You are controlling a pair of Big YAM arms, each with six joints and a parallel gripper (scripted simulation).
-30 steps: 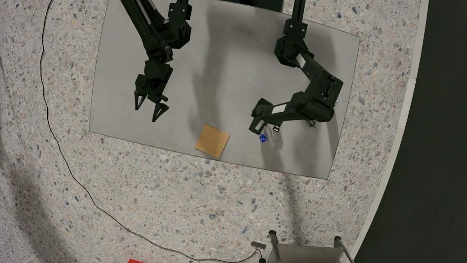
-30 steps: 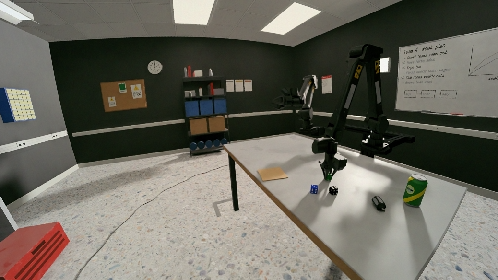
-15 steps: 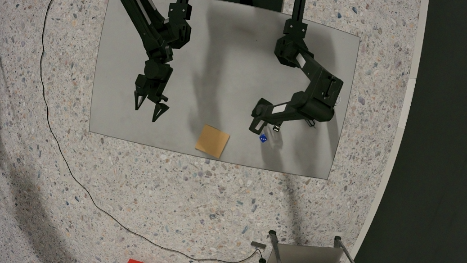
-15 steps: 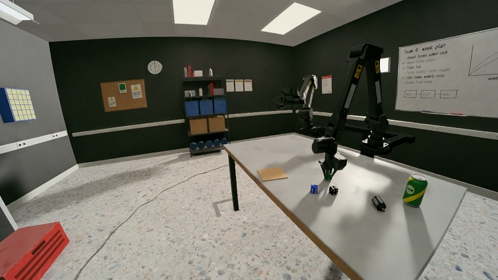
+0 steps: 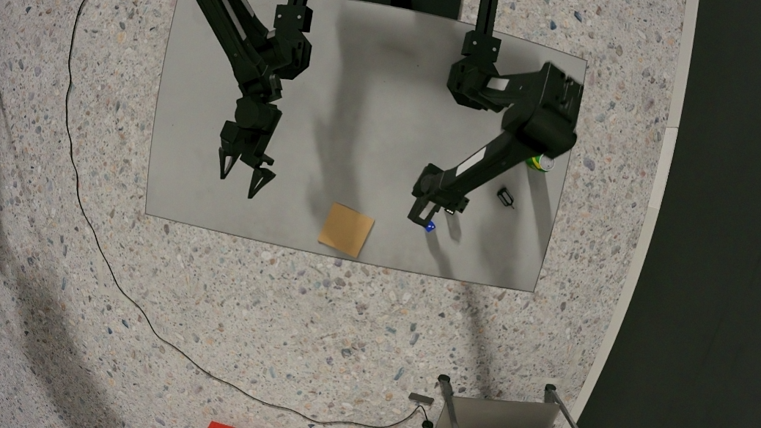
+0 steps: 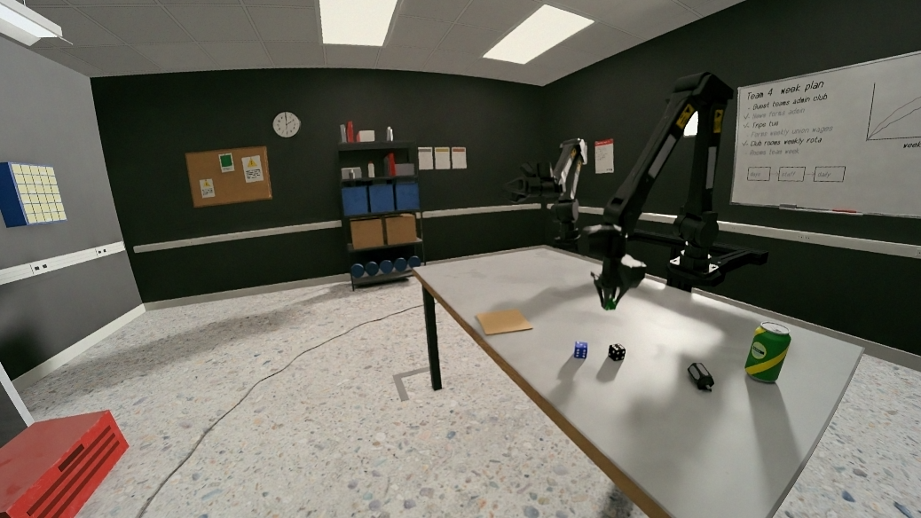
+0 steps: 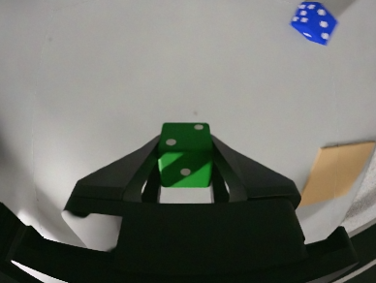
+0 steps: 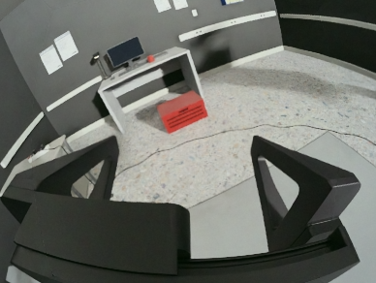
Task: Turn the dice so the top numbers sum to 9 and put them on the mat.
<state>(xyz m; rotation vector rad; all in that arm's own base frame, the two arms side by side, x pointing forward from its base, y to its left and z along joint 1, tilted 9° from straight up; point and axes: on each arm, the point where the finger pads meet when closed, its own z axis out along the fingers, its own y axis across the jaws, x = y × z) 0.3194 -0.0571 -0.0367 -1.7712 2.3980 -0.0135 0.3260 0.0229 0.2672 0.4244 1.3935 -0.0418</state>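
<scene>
My left gripper is now 22 cm to the left of the brown square mat, 21 cm short of it and 9 cm above it. Round my left hand: black die: 10 cm to the left, 8 cm ahead, 7 cm below; blue die: 14 cm ahead, 7 cm below, 4 cm to the left; green die: right at my left hand.
</scene>
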